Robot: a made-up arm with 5 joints.
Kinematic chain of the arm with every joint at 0, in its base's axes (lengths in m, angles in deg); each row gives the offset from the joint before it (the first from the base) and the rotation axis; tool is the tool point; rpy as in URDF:
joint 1: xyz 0 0 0.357 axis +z
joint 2: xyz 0 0 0 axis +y
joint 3: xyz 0.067 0 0.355 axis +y
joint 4: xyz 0.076 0 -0.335 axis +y
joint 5: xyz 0.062 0 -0.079 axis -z
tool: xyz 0 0 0 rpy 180 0 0
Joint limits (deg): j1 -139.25..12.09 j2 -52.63..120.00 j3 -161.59..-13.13 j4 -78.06..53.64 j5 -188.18..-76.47
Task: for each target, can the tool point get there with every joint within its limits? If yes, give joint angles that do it. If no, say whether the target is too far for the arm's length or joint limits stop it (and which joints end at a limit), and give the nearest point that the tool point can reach.
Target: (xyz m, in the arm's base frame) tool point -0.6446 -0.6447 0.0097
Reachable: no: too far | nearest point -0.5320 -0.5321 0.0704 | short by 0.170 m
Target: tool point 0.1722 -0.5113 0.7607
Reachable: yes | joints -71.39 15.74 -90.66 -46.26 -105.05
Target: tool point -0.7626 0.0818 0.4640
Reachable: no: joint limits stop it (at a limit: joint 2, joint 3) | nearest point -0.5467 0.0586 0.7774 | short by 0.381 m
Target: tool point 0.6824 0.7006 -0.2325
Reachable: no: too far | nearest point 0.6377 0.1366 -0.1153 | short by 0.578 m
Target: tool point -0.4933 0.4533 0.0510
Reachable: no: joint limits stop it (at a limit: joint 2) | nearest point -0.1243 0.1142 0.0884 | short by 0.503 m
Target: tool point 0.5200 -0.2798 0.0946
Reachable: yes | joints -28.28 76.58 -87.09 -62.28 -123.15
